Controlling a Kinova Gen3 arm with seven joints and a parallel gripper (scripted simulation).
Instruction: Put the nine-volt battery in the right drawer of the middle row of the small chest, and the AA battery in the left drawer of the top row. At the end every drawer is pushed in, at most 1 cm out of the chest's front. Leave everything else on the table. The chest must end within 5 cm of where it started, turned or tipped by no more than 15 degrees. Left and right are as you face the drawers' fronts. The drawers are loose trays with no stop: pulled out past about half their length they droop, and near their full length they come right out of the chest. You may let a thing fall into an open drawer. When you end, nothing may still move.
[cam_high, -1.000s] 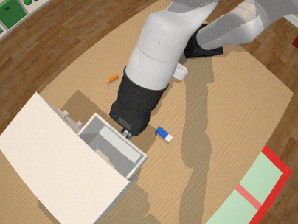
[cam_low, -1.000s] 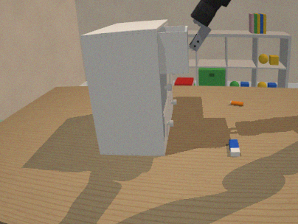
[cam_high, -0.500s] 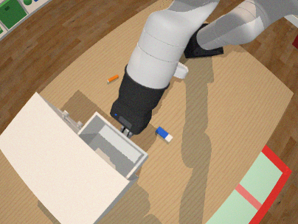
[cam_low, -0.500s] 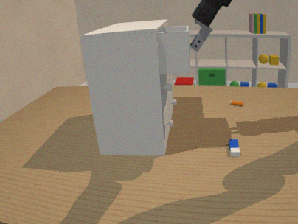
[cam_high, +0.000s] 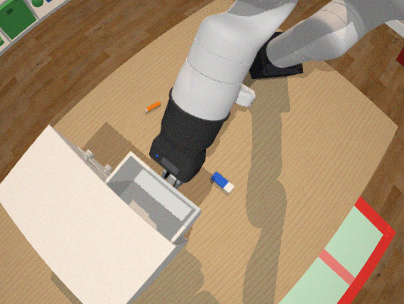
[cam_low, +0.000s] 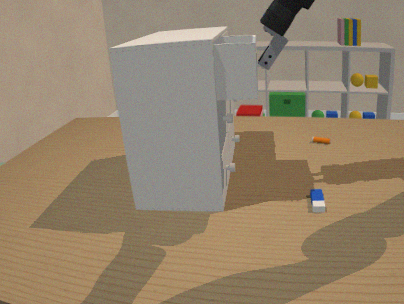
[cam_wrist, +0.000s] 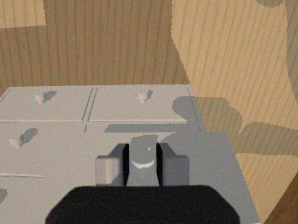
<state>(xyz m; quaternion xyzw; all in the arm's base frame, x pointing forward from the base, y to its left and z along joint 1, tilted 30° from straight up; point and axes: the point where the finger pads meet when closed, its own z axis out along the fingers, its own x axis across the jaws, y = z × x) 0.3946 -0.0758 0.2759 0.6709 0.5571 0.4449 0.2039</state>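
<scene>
The orange AA battery lies 140 mm behind my hand, 260 mm to the right of it and 260 mm below it. Round my hand: blue-and-white nine-volt battery 90 mm behind, 60 mm to the left, 270 mm below.
</scene>
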